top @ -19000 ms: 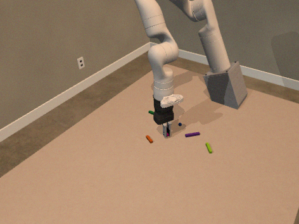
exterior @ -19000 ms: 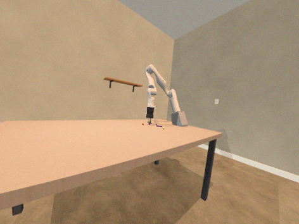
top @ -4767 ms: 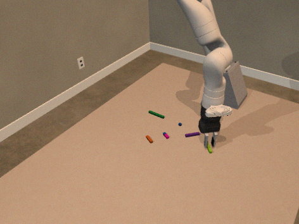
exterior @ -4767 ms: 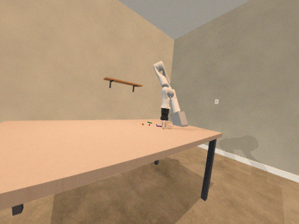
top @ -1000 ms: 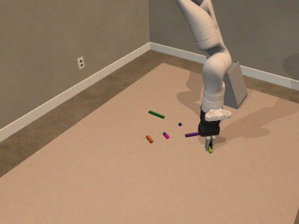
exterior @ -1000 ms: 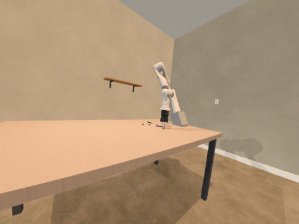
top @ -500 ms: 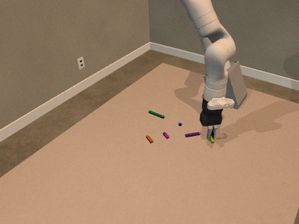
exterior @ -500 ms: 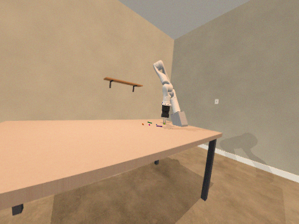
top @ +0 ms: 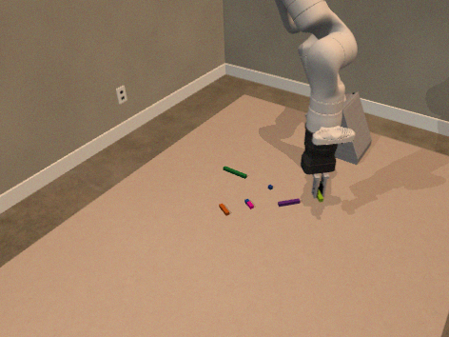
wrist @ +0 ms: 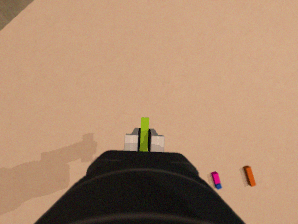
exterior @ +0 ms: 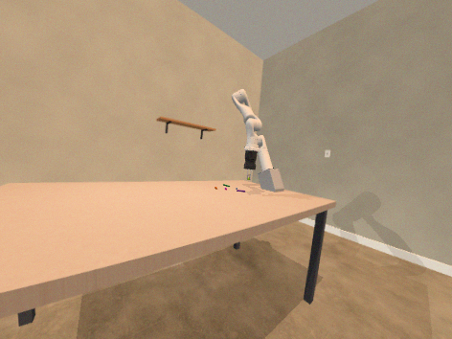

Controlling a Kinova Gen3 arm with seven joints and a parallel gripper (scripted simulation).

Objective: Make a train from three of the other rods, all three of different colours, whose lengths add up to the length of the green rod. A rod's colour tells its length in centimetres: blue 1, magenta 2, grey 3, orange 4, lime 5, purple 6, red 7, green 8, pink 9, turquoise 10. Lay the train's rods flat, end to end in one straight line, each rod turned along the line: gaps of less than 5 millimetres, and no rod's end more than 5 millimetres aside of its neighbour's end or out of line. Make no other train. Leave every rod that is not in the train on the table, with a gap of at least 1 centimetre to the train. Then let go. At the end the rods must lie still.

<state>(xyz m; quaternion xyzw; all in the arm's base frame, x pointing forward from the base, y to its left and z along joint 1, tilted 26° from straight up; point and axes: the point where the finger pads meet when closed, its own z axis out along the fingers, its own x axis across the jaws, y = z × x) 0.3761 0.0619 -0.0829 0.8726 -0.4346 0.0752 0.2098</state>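
The magenta rod lies 2 cm ahead of my hand, 18 cm to the right of it and 11 cm below it. Round my hand: orange rod (7 cm ahead, 23 cm to the right, 11 cm below); then lime rod (1 cm below); then purple rod (4 cm behind, 9 cm to the right, 11 cm below).
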